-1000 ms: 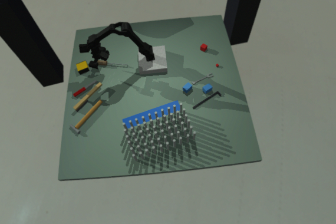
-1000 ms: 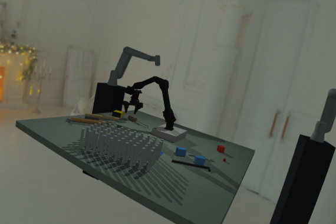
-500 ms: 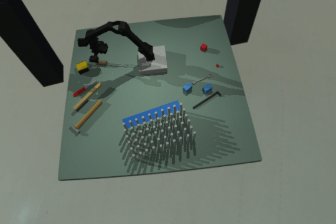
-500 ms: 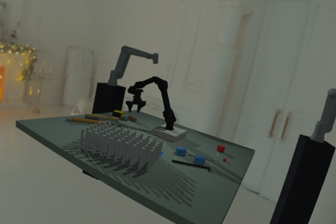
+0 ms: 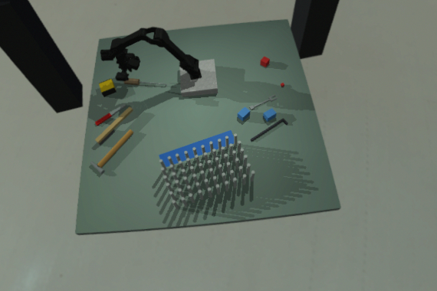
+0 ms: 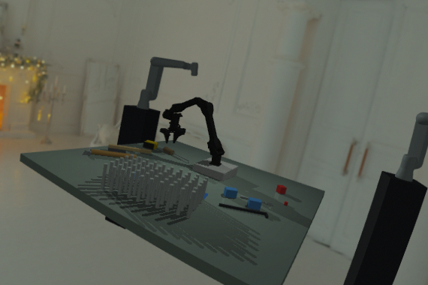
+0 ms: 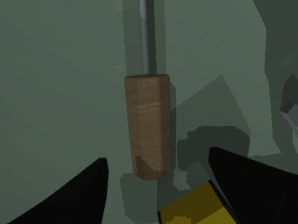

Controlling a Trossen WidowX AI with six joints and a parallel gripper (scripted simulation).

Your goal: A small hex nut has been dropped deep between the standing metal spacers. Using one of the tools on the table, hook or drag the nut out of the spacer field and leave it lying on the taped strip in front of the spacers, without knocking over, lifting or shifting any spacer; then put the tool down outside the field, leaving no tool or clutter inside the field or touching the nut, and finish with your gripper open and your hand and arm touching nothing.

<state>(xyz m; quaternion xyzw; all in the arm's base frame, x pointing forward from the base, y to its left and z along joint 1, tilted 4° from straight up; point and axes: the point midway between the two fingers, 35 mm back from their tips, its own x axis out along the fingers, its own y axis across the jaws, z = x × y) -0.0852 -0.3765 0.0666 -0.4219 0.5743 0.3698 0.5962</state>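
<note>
Now: gripper tip 150 mm to the left of the yellow block and 50 mm above it. Round my gripper tip: red-handled screwdriver 190 mm ahead, 140 mm to the right, 70 mm below; blue taped strip 530 mm ahead, 290 mm to the left, 70 mm below; hex nut 680 mm ahead, 390 mm to the left, 70 mm below.
</note>
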